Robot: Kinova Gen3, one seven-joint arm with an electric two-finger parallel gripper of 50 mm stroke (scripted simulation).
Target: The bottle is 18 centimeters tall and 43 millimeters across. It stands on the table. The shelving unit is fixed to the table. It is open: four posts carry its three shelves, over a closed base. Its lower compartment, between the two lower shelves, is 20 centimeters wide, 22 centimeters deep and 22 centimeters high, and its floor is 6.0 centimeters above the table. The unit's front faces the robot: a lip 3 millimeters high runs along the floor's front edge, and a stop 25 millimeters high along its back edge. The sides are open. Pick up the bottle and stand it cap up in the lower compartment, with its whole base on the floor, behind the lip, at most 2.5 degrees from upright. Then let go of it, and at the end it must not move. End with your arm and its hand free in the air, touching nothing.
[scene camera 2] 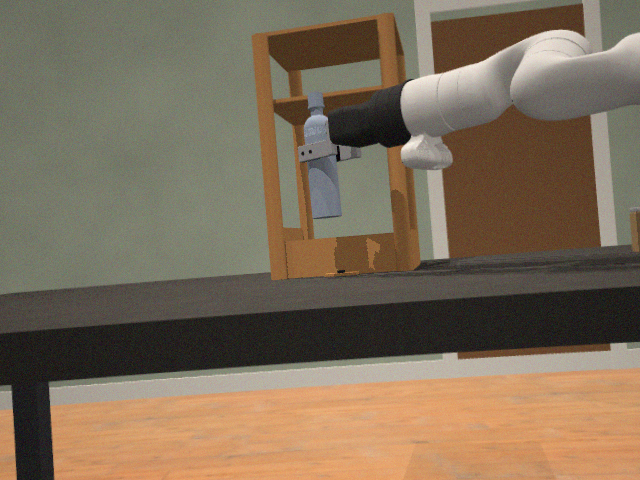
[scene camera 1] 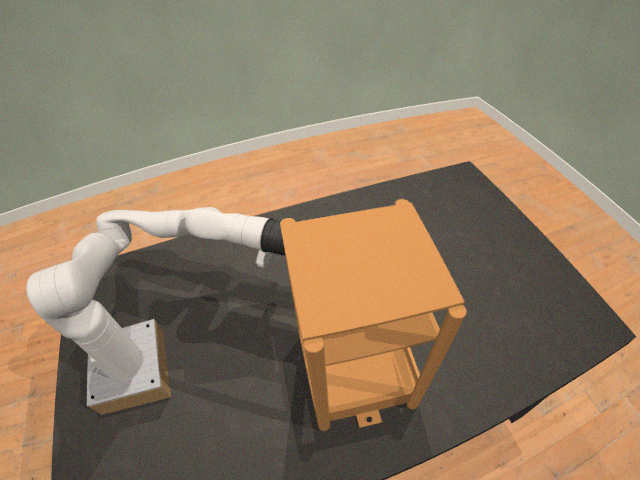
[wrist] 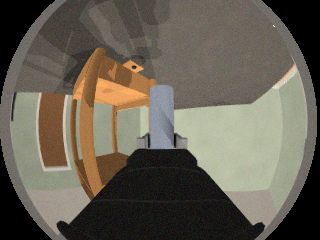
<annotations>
A bottle shows in scene camera 2 and in the wrist view. The same spot on the bottle: (wrist: 161, 96) is (scene camera 2: 337, 201).
</annotations>
